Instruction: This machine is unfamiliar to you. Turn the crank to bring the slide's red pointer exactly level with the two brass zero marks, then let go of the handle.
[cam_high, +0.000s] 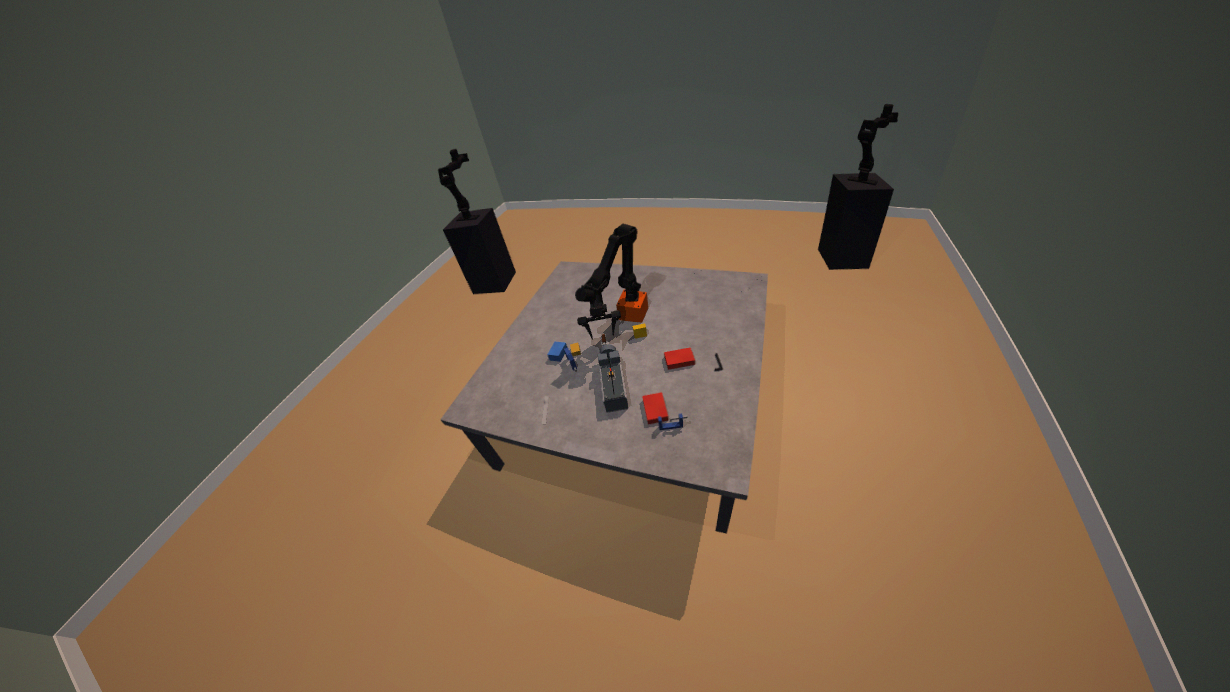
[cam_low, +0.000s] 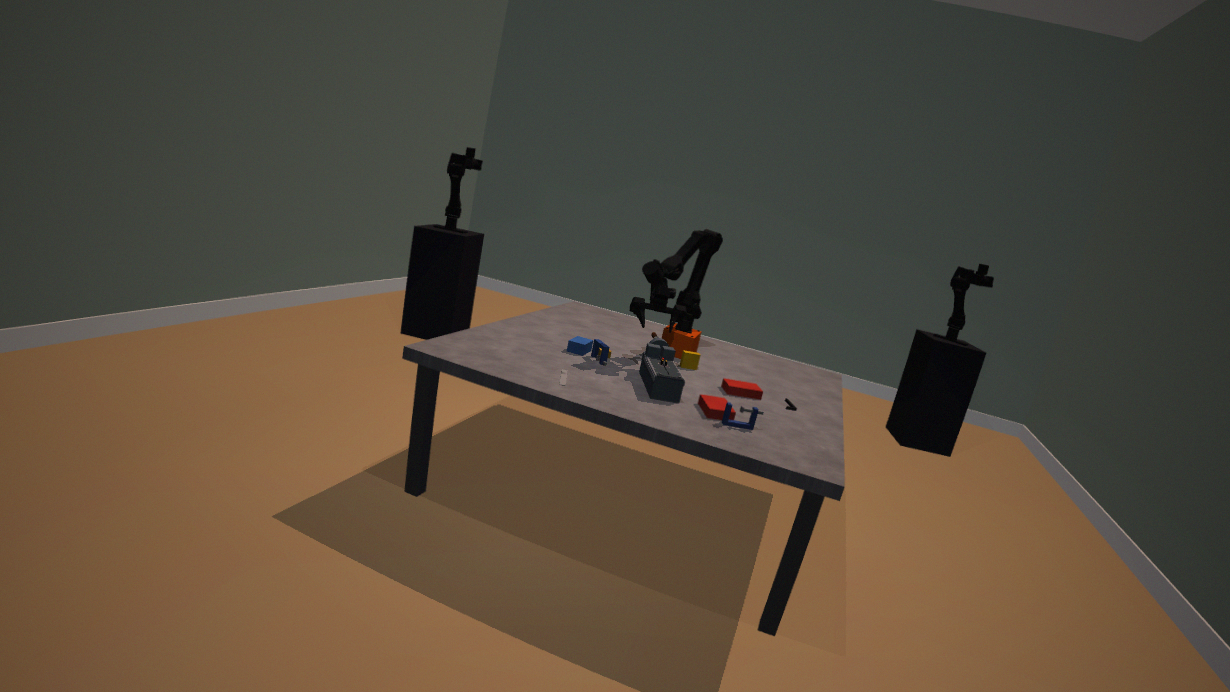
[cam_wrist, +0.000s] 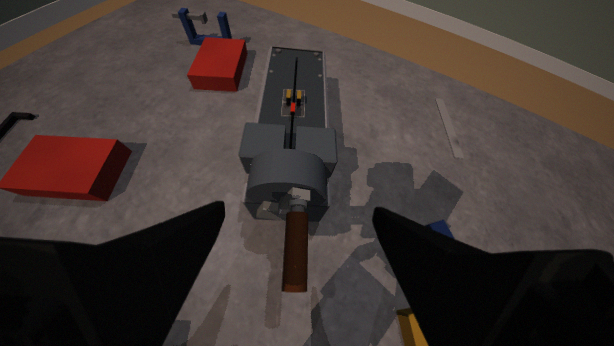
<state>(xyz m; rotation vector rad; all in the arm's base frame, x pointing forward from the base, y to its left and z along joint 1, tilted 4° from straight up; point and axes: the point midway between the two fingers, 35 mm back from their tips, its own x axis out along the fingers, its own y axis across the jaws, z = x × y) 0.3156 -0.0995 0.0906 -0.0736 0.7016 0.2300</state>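
Right now my gripper tip is 3 cm above the brown crank handle and 2 cm past it. Also, from my gripper tip: yellow cube: 17 cm behind, 14 cm to the left, 12 cm below; red pointer: 14 cm ahead, 6 cm below, 4 cm to the left; blue block: 25 cm to the right, 13 cm below, 5 cm behind.
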